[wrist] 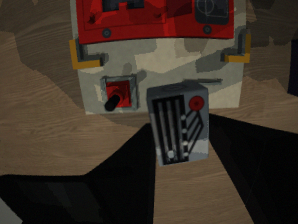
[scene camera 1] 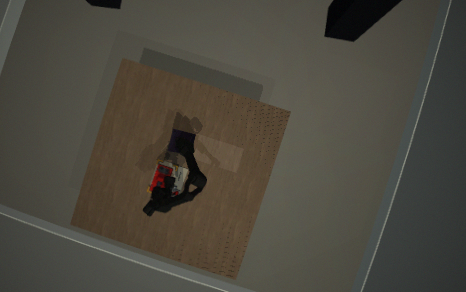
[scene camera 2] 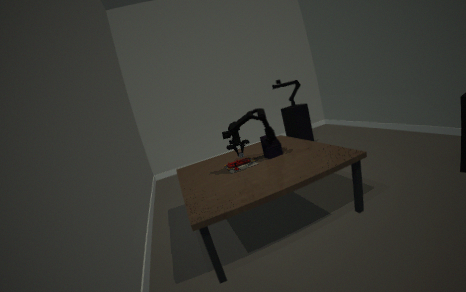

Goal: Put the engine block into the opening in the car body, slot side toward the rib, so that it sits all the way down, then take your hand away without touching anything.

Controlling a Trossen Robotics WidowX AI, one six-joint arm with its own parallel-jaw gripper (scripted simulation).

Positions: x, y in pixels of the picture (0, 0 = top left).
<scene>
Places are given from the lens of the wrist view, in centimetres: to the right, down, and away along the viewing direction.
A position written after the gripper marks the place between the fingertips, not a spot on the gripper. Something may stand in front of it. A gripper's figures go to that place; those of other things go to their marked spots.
gripper (wrist: 178, 124): 2, 1, 9
engine block (wrist: 178, 113): 2, 0, 8
</scene>
